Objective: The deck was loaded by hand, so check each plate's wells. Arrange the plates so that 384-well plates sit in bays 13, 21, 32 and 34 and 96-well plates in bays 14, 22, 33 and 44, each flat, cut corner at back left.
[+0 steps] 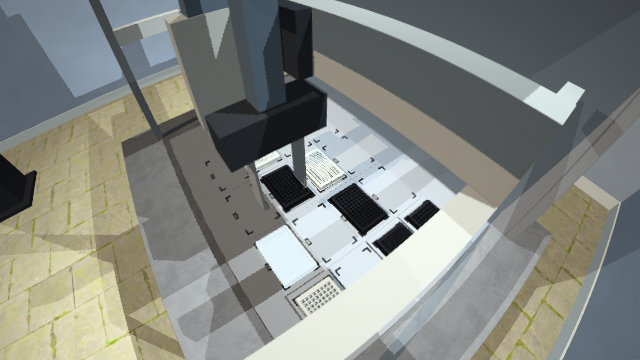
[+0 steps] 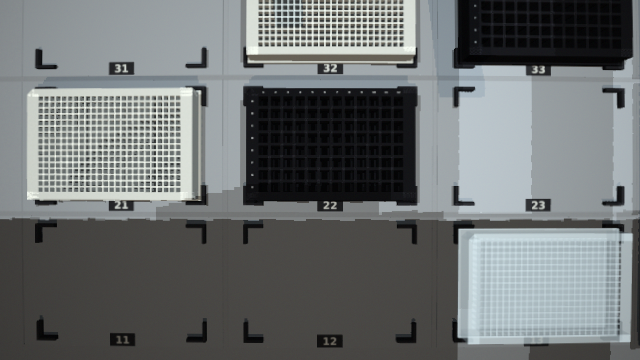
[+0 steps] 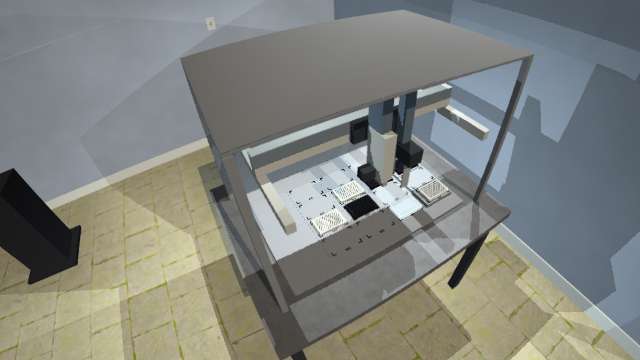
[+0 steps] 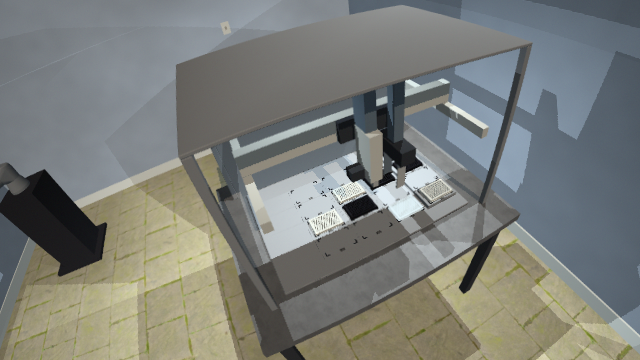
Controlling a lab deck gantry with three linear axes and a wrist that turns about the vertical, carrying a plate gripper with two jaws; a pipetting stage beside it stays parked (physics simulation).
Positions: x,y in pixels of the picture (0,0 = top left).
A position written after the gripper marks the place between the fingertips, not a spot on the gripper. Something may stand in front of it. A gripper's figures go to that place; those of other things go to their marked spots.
Scene:
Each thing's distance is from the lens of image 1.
gripper [image 1: 281,192]: 0.50 m
clear 384-well plate [image 1: 289,260]: 0.59 m
bay 43 [image 1: 393,194]: 0.72 m
The marked spots on the bay 43 and the clear 384-well plate are 0.32 m apart.

